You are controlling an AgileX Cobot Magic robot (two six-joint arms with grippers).
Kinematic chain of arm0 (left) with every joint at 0, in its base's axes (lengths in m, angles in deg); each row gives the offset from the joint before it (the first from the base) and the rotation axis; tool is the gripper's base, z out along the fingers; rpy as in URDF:
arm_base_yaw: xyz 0 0 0.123 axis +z
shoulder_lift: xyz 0 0 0 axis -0.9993 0.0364 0
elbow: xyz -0.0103 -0.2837 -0.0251 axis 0.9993 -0.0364 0
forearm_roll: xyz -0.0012 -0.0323 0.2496 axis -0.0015 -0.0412 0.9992
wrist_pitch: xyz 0 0 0 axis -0.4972 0.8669 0.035
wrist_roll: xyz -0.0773 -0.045 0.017 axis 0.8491 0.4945 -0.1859
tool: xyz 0 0 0 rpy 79.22 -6.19 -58.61
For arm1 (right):
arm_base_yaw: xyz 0 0 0.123 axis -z
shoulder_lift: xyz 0 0 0 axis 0.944 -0.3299 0
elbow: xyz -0.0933 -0.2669 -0.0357 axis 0.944 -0.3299 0
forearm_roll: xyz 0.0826 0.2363 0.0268 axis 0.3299 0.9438 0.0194
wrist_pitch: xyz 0 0 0 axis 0.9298 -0.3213 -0.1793
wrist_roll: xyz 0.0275 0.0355 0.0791 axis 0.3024 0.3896 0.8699
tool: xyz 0 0 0 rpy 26.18 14.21 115.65
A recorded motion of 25 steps. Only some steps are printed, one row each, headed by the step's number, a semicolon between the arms.
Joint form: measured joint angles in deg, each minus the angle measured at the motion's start. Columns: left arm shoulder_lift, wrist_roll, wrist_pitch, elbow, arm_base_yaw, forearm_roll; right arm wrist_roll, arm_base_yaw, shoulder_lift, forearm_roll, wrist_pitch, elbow.
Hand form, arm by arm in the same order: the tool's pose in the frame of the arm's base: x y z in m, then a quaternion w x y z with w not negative. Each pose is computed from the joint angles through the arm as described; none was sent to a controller.
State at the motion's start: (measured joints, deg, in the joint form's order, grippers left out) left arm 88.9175 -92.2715 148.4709 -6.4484 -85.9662 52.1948; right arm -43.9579 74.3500 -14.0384 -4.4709 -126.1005 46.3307
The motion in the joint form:
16: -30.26 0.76 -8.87 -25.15 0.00 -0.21; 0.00 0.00 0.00 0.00 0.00 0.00
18: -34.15 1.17 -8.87 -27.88 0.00 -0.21; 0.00 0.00 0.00 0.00 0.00 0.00
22: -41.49 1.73 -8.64 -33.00 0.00 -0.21; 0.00 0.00 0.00 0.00 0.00 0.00
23: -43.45 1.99 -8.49 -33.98 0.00 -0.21; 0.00 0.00 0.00 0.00 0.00 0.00
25: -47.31 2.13 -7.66 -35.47 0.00 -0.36; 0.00 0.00 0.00 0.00 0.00 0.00
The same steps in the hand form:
16: 0.1270 -0.0042 0.3056 0.26693 0.05428 0.96187 -0.02460; -0.0080 0.0090 0.2659 0.48919 -0.01532 0.87193 0.01375
18: 0.1128 -0.0047 0.2996 0.27654 0.05119 0.95932 -0.02471; -0.0080 0.0090 0.2659 0.48919 -0.01532 0.87193 0.01375
22: 0.0876 -0.0056 0.2856 0.29300 0.04732 0.95462 -0.02473; -0.0080 0.0090 0.2659 0.48919 -0.01532 0.87193 0.01375
23: 0.0814 -0.0058 0.2833 0.29984 0.04554 0.95258 -0.02486; -0.0080 0.0090 0.2659 0.48919 -0.01532 0.87193 0.01375
25: 0.0691 -0.0065 0.2798 0.31266 0.04540 0.94843 -0.02561; -0.0080 0.0090 0.2659 0.48919 -0.01532 0.87193 0.01375

